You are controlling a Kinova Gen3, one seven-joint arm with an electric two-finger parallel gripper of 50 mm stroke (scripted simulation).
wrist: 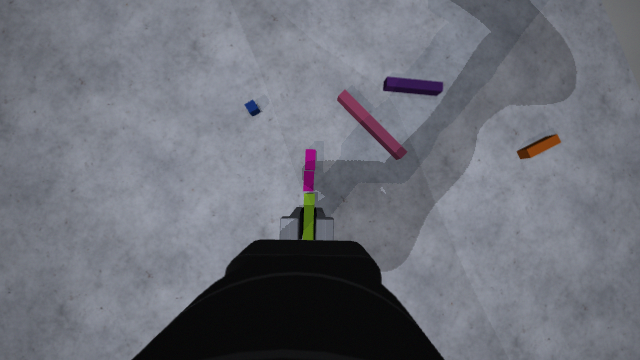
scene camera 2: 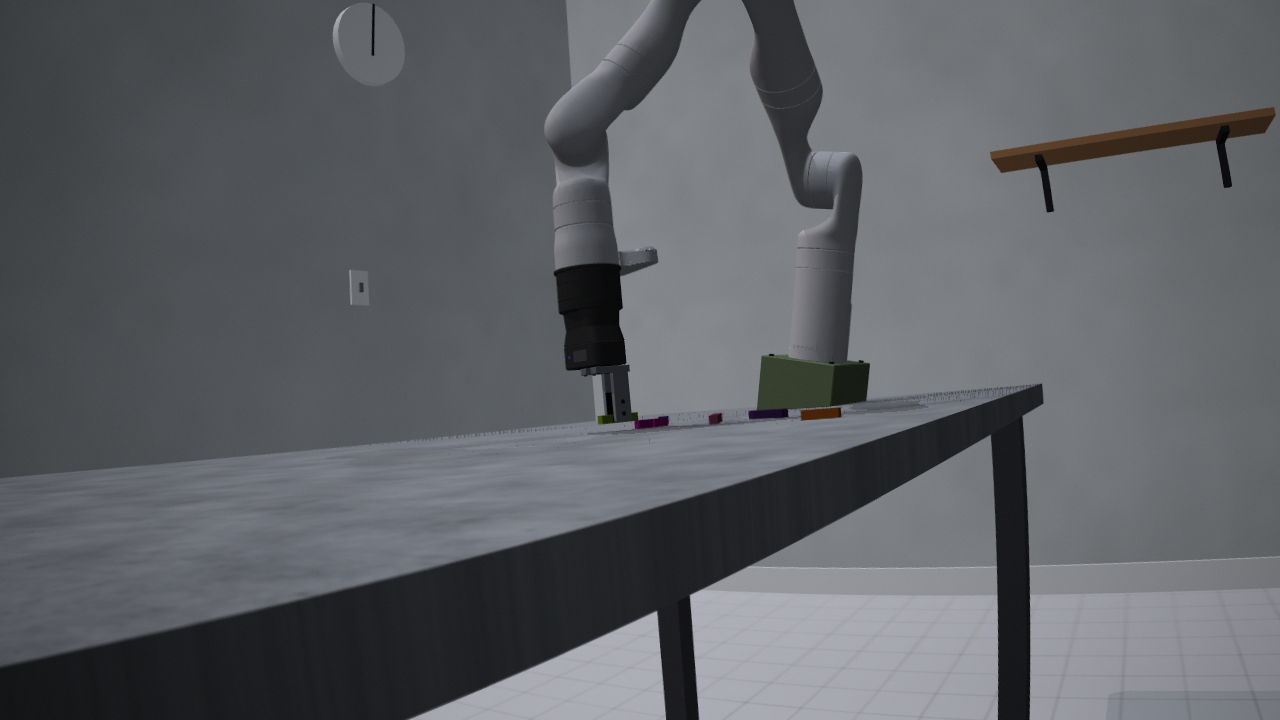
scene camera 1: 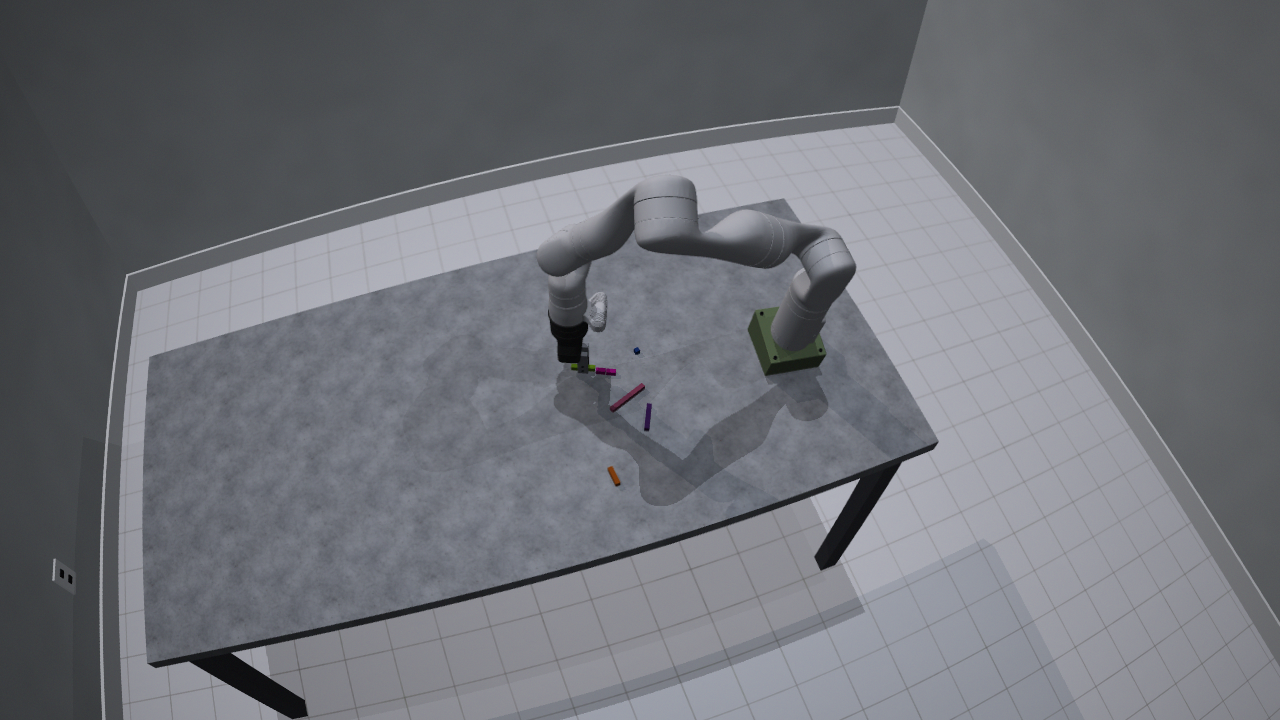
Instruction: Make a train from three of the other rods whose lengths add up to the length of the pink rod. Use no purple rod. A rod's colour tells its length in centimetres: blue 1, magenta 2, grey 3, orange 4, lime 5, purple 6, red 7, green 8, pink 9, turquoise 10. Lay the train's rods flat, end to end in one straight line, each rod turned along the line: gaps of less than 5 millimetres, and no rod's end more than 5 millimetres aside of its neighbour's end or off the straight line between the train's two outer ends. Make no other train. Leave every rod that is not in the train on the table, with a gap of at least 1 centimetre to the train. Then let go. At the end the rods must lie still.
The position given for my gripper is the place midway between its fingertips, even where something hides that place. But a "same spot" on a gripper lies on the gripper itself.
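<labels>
My gripper: in the wrist view (pixel 308 218), in scene camera 1, in scene camera 2. Same spot on the gripper: (scene camera 1: pixel 582 366) and (scene camera 2: pixel 622 399).
</labels>
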